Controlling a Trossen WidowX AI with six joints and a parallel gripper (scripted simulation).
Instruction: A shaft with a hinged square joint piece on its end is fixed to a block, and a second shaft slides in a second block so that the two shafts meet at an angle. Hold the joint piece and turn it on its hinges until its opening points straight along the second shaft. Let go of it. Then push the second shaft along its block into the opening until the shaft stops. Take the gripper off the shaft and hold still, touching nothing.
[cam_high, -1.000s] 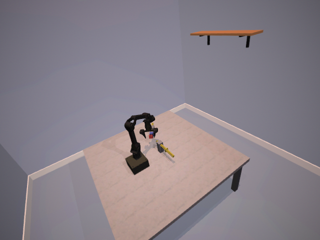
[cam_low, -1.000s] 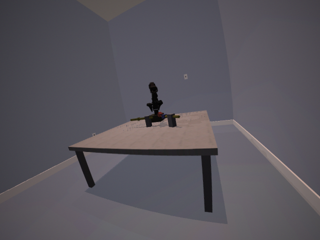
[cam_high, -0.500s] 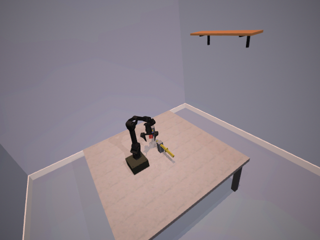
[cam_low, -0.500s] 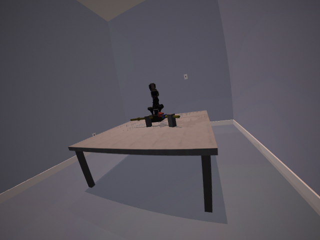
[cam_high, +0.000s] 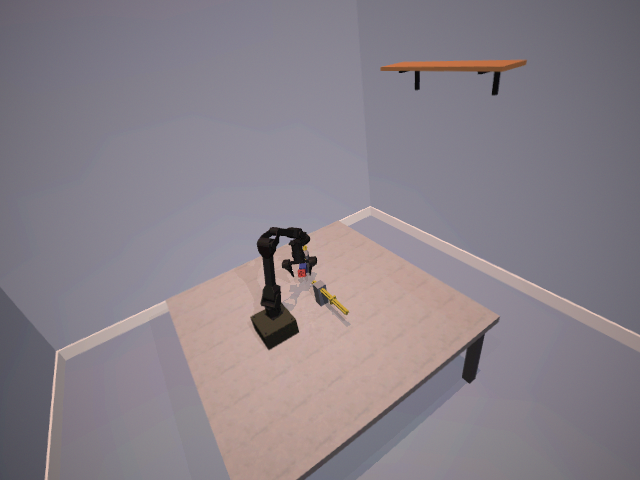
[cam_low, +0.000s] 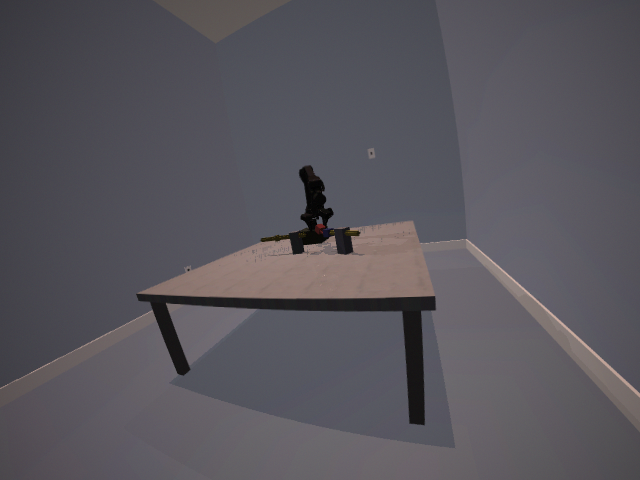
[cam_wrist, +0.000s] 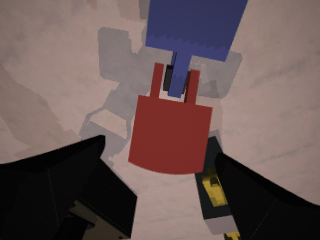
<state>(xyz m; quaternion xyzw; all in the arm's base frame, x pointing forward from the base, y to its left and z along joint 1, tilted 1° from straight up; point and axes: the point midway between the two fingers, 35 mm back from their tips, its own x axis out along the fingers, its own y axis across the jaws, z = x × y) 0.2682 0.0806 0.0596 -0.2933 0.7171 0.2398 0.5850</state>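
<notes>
My gripper tip is 2 cm to the right of the red joint piece and 2 cm short of it.
</notes>
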